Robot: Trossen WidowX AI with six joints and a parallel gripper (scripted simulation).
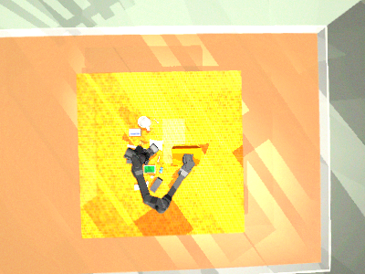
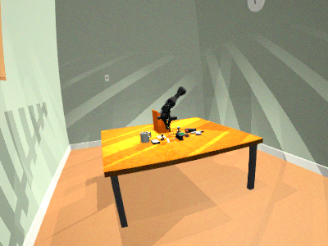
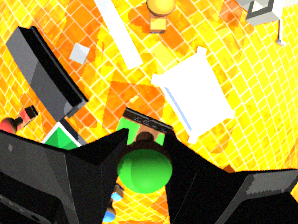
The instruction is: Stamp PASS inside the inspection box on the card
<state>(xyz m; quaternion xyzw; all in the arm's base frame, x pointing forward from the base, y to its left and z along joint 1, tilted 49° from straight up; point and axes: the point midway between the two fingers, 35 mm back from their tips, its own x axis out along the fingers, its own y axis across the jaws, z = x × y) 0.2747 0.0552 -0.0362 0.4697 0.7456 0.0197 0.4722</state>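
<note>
The white card lies 100 mm below my gripper tip, 60 mm to the right of it and 30 mm behind it. Round my gripper tip: green-topped stamp: right at my gripper tip; then blue-topped stamp: 130 mm to the left, 90 mm behind, 80 mm below; then green flat pad: 130 mm to the left, 90 mm below.
</note>
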